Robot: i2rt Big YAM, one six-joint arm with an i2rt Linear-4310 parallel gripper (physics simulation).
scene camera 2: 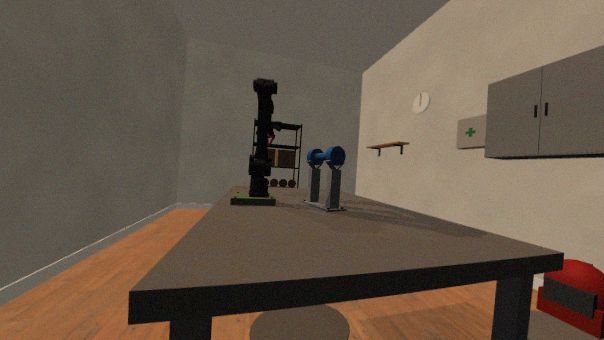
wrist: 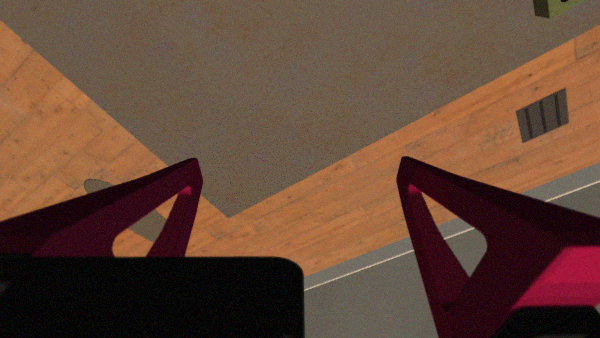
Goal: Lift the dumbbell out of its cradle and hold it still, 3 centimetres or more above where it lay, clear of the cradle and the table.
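Places are measured from the arm's base along level axes (x right, y down, z ahead), in metres.
Pixels of known places: gripper, fingertip midpoint: (wrist: 299, 168); arm's base, link origin: (scene camera 2: 258, 195).
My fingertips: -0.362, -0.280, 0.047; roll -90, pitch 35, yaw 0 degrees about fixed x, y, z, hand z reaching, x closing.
Ahead of a thing's pixels: the offset from my fingertips to its top centre, as dx, dy, dz. "spot": to the spot under its first point. Level surfaces: height alone.
A blue dumbbell @[+0.457, +0.037, +0.237] (scene camera 2: 321, 156) lies level across the tops of the two grey posts of its cradle @[spot: +0.549, +0.220, +0.253] (scene camera 2: 334, 189), which stands on the table @[dy +0.308] (scene camera 2: 300, 250) (wrist: 260, 90) to the right of the arm's base in the scene view. My gripper (scene camera 2: 270, 140) (wrist: 299, 168) is open, with its two magenta fingers wide apart and nothing between them. In the scene view it is small and partly hidden behind the arm, left of the dumbbell and above the table. In the wrist view it faces a table corner and the floor; the dumbbell and cradle do not show there.
The black arm (scene camera 2: 263, 125) stands on a green base plate (scene camera 2: 253, 201) (wrist: 550, 7), left of the cradle. A shelf rack (scene camera 2: 300, 145) with boxes stands behind the table. Grey cabinets (scene camera 2: 515, 115) and a small wooden shelf (scene camera 2: 388, 145) hang on the right wall.
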